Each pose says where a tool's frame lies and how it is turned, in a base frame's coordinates. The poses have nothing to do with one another.
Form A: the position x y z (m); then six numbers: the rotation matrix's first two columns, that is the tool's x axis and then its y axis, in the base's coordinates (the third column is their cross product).
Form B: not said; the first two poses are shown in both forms.
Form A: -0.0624 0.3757 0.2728 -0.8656 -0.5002 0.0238 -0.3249 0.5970 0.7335
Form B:
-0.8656 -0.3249 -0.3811 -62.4
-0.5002 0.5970 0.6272 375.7
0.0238 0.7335 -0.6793 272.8
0 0 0 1

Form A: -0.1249 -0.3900 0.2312 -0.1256 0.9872 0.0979 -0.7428 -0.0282 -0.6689
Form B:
-0.1256 -0.7428 -0.6576 -124.9
0.9872 -0.0282 -0.1567 -390.0
0.0979 -0.6689 0.7368 231.2
0 0 0 1

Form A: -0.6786 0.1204 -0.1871 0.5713 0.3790 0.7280 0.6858 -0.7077 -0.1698
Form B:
0.5713 0.6858 0.4509 -678.6
0.3790 -0.7077 0.5963 120.4
0.7280 -0.1698 -0.6642 -187.1
0 0 0 1

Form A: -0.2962 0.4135 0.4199 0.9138 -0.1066 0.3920 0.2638 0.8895 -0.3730
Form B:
0.9138 0.2638 -0.3089 -296.2
-0.1066 0.8895 0.4443 413.5
0.3920 -0.3730 0.8409 419.9
0 0 0 1

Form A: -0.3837 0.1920 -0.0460 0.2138 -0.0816 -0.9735 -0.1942 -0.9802 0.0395
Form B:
0.2138 -0.1942 -0.9574 -383.7
-0.0816 -0.9802 0.1806 192.0
-0.9735 0.0395 -0.2254 -46.0
0 0 0 1

